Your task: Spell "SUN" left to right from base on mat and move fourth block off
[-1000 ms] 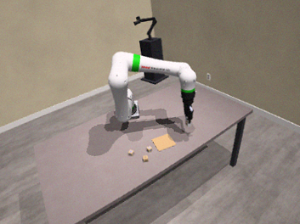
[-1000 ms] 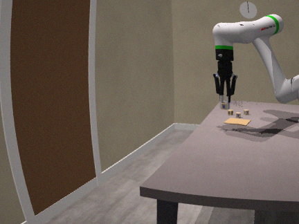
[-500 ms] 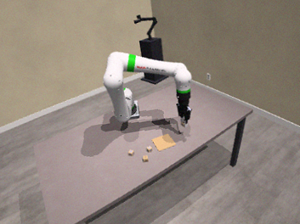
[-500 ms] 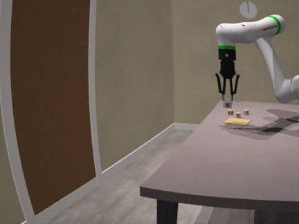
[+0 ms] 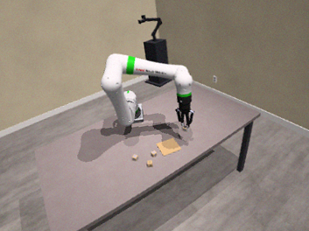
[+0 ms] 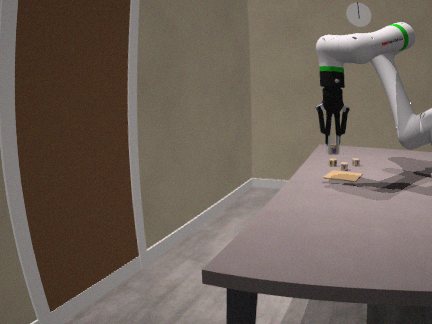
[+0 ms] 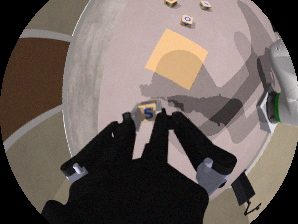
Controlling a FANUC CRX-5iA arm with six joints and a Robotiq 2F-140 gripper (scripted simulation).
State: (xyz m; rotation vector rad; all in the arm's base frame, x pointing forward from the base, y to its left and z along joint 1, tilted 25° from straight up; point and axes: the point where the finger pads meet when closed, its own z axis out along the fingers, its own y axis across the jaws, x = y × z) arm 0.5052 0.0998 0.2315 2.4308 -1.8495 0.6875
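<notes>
The tan mat lies 7 cm behind my hand, 12 cm to the right of it and 14 cm below it. Round my hand: tan letter block: 5 cm behind, 33 cm to the right, 13 cm below.
</notes>
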